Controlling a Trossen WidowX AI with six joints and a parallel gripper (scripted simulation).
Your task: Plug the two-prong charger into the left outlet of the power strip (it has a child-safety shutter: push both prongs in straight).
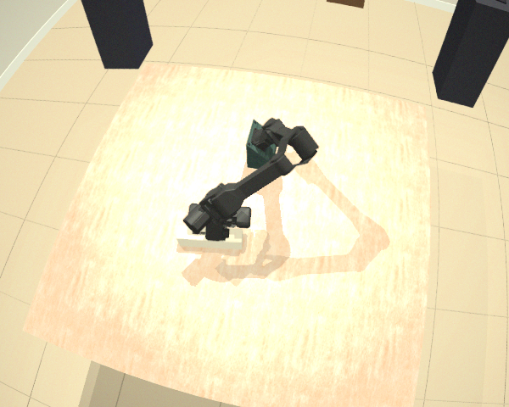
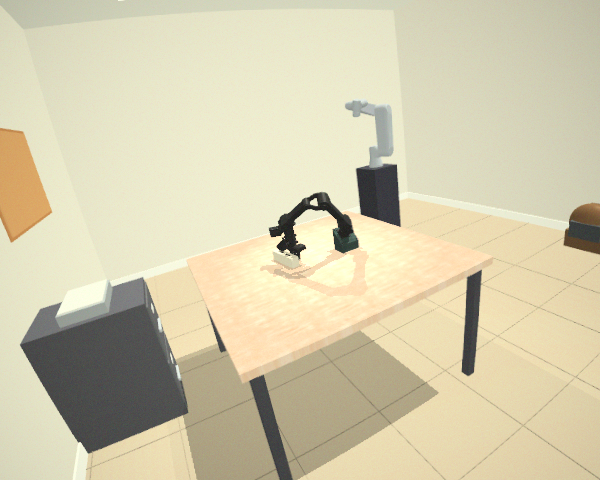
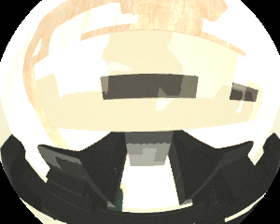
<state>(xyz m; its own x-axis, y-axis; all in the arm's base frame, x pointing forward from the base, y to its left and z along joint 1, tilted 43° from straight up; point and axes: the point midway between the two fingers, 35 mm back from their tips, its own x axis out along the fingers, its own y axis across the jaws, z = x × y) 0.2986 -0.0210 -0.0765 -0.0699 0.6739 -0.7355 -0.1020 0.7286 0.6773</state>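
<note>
Now: gripper tip 20 mm short of the dark grey charger and 10 mm below it.
</note>
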